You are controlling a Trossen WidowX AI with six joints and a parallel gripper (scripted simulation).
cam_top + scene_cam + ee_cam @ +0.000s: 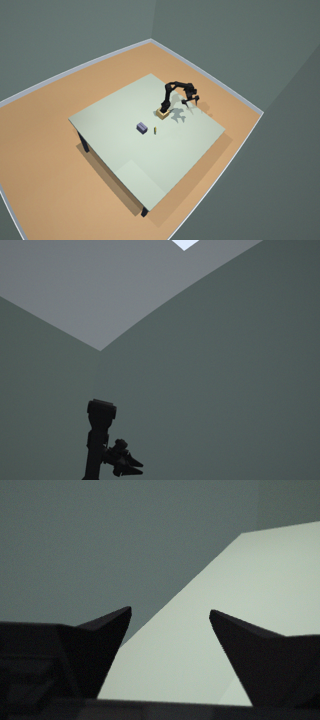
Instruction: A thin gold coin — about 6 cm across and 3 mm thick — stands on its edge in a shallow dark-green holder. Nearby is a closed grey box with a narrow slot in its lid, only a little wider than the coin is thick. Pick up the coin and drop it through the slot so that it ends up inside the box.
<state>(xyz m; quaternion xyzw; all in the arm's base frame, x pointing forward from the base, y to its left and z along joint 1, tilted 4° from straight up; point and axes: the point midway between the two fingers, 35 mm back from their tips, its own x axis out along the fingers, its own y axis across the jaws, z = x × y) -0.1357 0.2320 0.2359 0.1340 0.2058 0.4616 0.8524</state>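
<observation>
Now: the gold coin 33 cm ahead of my gripper tip, 28 cm below it and 16 cm to the right of it.
</observation>
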